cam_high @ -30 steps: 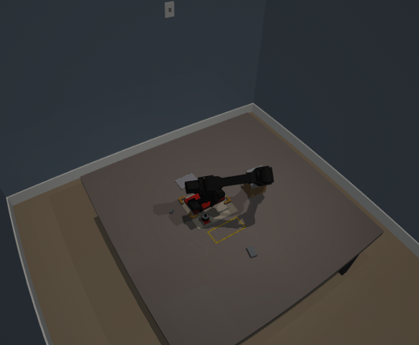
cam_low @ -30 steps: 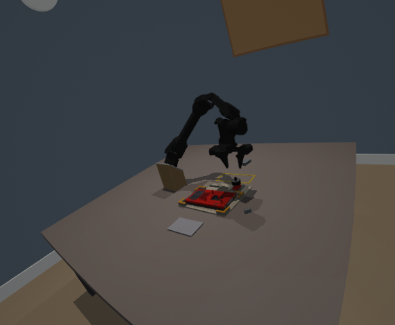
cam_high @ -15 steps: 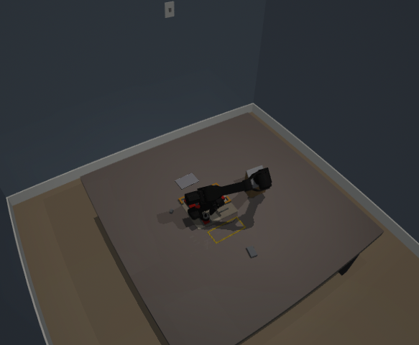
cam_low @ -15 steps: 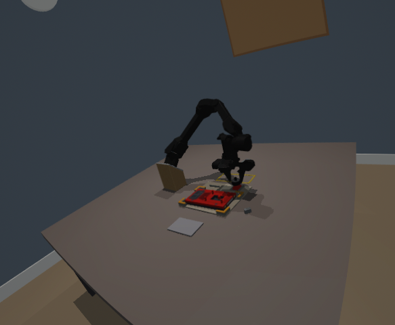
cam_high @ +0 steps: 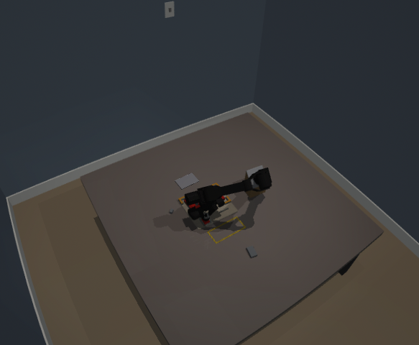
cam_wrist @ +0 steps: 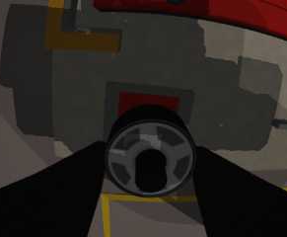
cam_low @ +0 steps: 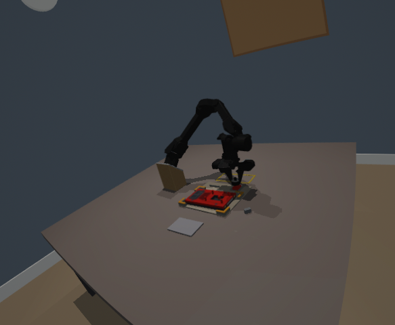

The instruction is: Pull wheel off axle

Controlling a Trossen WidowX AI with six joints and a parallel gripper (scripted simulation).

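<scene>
Now: the wheel right at my gripper tip. Round my gripper tip: upright axle: right at my gripper tip.
</scene>
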